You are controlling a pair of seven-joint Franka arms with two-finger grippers.
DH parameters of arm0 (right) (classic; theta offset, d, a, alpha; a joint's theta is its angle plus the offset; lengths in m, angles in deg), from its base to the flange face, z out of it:
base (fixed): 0 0 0 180
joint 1: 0 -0.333 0 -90
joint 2: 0 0 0 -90
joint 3: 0 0.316 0.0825 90
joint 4: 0 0 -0.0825 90
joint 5: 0 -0.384 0 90
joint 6: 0 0 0.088 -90
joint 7: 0 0.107 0 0
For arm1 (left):
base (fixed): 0 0 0 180
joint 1: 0 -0.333 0 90
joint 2: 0 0 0 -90
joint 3: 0 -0.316 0.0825 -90
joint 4: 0 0 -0.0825 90
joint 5: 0 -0.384 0 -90
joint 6: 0 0 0.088 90
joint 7: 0 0.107 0 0
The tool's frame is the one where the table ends.
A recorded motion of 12 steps. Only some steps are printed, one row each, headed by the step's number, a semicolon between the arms.
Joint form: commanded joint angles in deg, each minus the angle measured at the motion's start. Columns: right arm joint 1, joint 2, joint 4, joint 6, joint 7, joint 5, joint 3; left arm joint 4, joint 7, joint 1, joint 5, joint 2, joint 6, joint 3.
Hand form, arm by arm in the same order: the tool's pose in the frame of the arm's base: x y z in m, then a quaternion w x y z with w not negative. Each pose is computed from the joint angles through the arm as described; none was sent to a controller.
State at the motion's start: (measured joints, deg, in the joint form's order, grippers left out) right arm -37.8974 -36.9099 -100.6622 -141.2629 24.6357 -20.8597 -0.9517; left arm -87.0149 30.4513 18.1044 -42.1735 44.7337 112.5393 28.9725
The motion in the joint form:
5: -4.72 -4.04 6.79 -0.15 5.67 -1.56 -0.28; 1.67 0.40 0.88 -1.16 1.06 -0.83 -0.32
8: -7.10 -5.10 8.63 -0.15 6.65 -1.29 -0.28; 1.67 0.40 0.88 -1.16 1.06 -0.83 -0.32
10: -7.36 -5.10 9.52 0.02 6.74 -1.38 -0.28; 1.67 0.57 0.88 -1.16 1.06 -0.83 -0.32
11: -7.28 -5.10 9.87 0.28 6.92 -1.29 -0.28; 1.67 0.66 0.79 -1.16 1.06 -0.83 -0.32
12: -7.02 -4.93 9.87 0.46 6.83 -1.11 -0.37; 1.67 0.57 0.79 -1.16 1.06 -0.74 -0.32
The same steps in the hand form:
5: 0.5241 0.4634 0.2092 0.13320 -0.98967 0.04642 0.02574; 0.5390 -0.4387 0.2227 0.16237 -0.66860 0.72119 0.08066
8: 0.5097 0.4901 0.2101 0.13591 -0.98993 0.03155 0.02391; 0.5390 -0.4387 0.2227 0.16237 -0.66860 0.72119 0.08066
10: 0.5104 0.4956 0.2166 0.14105 -0.98935 0.02947 0.02061; 0.5390 -0.4387 0.2227 0.16225 -0.66753 0.72218 0.08090
11: 0.5119 0.4961 0.2189 0.14168 -0.98924 0.03045 0.02026; 0.5397 -0.4379 0.2227 0.16212 -0.66753 0.72218 0.08116
12: 0.5148 0.4932 0.2207 0.14087 -0.98936 0.03092 0.01905; 0.5398 -0.4380 0.2228 0.16197 -0.66808 0.72179 0.08029

